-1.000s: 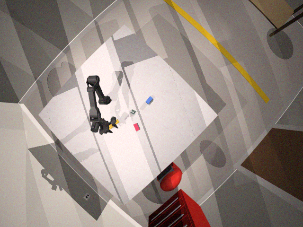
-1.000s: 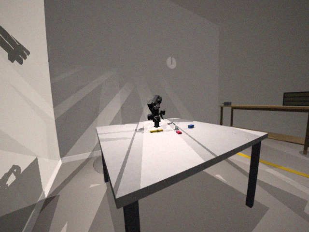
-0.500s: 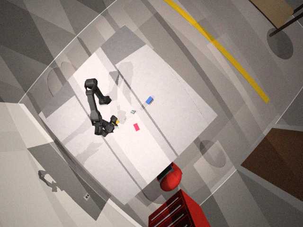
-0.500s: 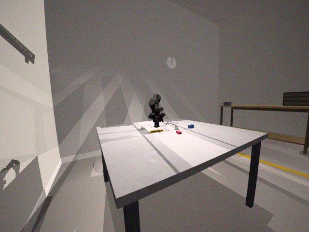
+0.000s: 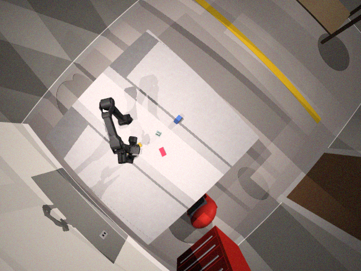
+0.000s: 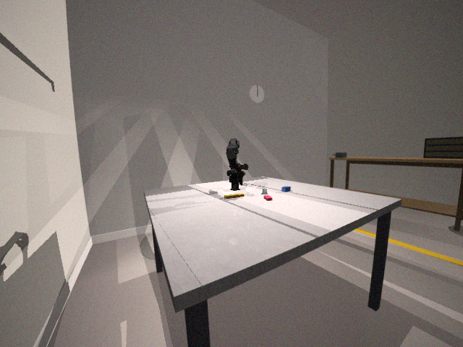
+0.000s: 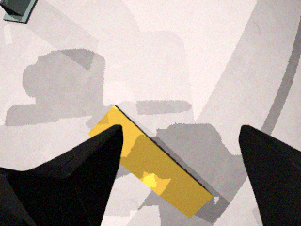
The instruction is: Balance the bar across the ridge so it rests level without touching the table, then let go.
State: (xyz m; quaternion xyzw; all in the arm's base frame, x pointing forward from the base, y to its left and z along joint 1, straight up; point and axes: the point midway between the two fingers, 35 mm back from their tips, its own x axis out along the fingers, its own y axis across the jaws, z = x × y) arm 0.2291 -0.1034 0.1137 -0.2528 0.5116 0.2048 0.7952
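The yellow bar lies 4 cm behind my gripper tip, 2 cm to the right of it and 7 cm below it. From my gripper tip the other things lie so: pink block: 13 cm ahead, 12 cm to the left, 7 cm below; blue block: 4 cm ahead, 38 cm to the left, 7 cm below.
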